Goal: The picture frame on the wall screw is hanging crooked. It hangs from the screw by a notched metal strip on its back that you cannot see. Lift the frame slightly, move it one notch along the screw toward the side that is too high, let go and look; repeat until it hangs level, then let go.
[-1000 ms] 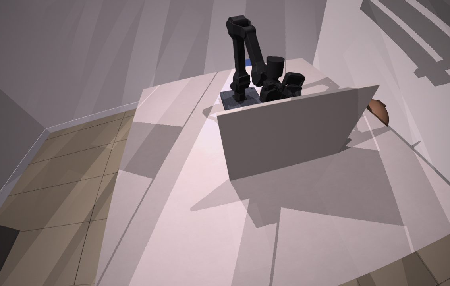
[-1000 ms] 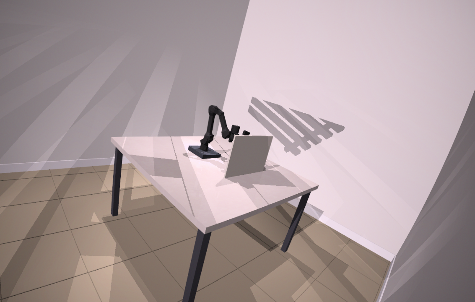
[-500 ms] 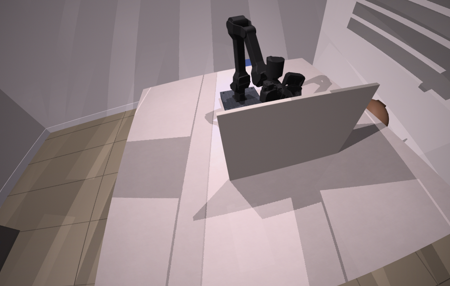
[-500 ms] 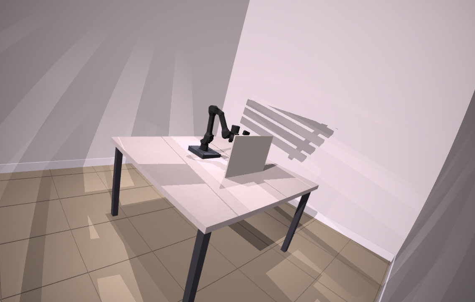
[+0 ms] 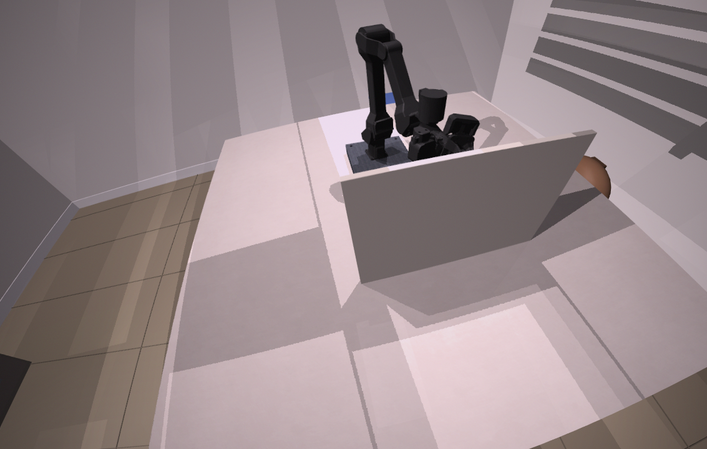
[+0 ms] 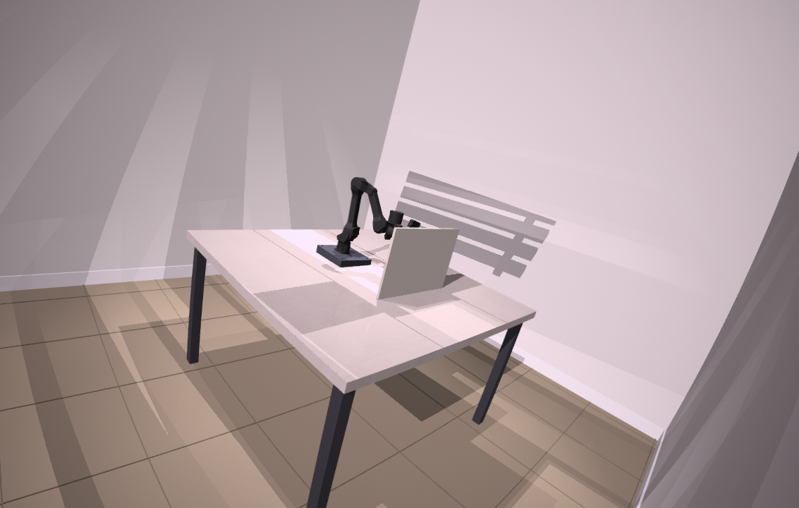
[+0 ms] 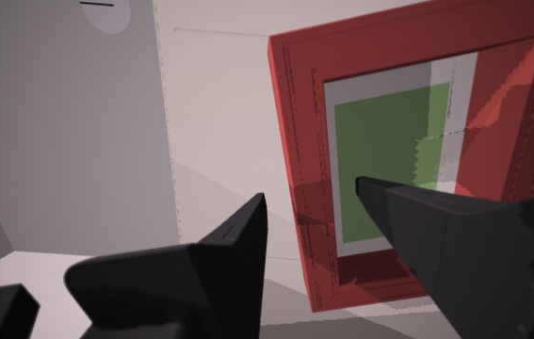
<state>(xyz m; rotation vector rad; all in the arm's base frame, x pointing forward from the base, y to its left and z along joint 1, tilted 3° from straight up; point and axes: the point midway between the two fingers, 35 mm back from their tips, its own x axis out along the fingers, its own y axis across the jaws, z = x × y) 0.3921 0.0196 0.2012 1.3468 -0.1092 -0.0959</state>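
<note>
Right now the picture frame is 10 mm ahead of my gripper tip, 10 mm to the right of it and 50 mm below it. Round my gripper tip: wall panel 20 mm ahead, 10 mm to the right, 70 mm below.
</note>
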